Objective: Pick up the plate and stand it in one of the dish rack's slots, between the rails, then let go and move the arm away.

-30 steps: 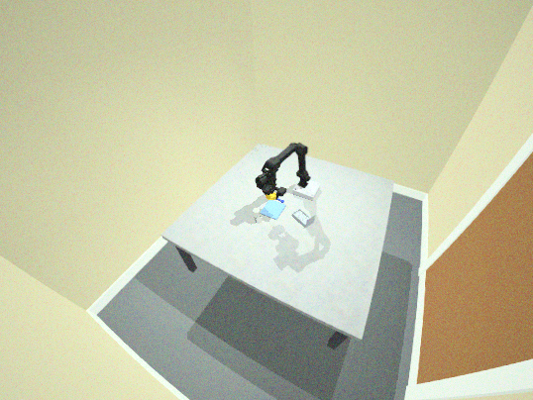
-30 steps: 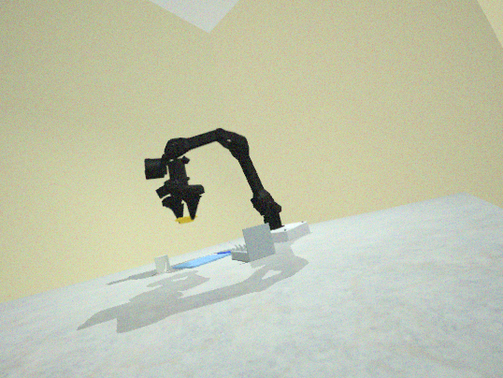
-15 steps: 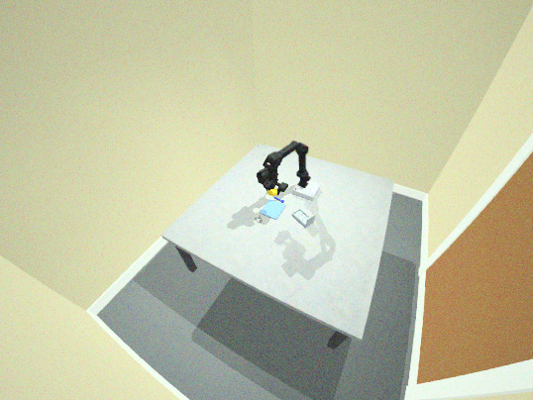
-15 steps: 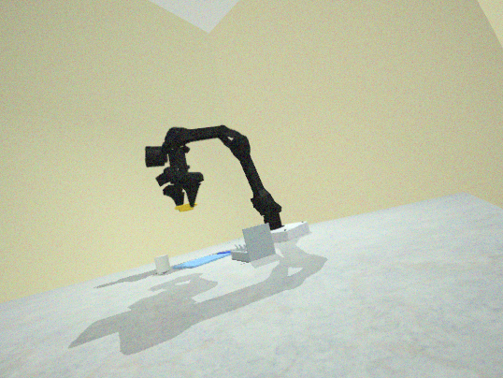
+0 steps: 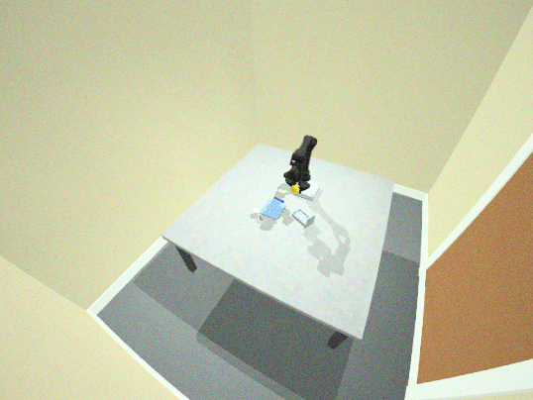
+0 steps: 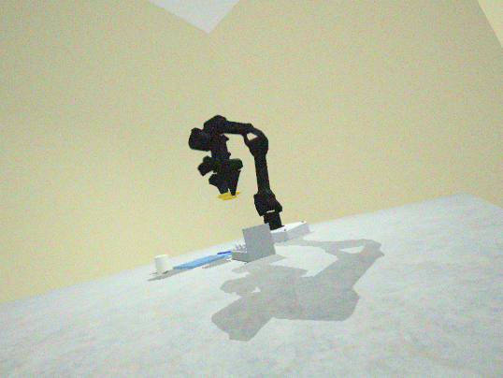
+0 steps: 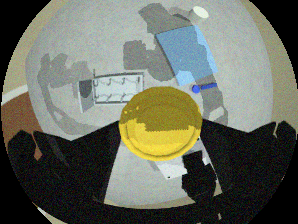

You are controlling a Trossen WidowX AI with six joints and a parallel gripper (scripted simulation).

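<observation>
The grey dish rack lies 16 cm below my gripper tip, 9 cm to the left of it and 4 cm ahead of it. Also, from my gripper tip: light blue mat 18 cm below, 12 cm to the right, 8 cm ahead; yellow plate 1 cm above; blue spoon 18 cm below, 13 cm to the right, 2 cm behind.
</observation>
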